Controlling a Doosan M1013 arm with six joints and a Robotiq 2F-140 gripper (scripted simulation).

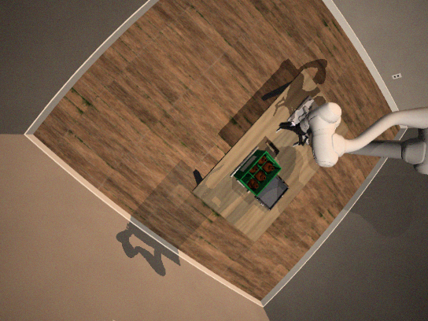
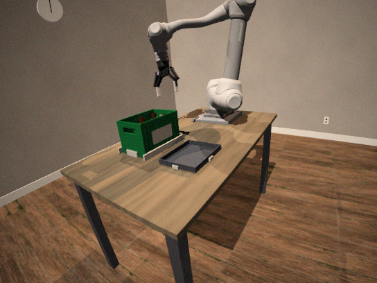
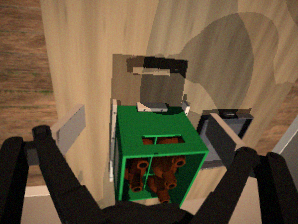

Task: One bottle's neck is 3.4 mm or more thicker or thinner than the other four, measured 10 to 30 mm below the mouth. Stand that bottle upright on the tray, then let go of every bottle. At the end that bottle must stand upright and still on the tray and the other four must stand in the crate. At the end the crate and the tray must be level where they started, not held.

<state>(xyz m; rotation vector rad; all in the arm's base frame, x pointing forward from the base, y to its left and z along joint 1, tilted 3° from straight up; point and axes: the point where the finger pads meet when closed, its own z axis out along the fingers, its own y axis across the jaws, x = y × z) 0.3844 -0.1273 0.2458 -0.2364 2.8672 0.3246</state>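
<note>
The green crate lies 26 cm ahead of my hand, 11 cm to the left of it and 17 cm below it. Also, from my hand: dark grey tray (25 cm ahead, 38 cm to the left, 24 cm below).
</note>
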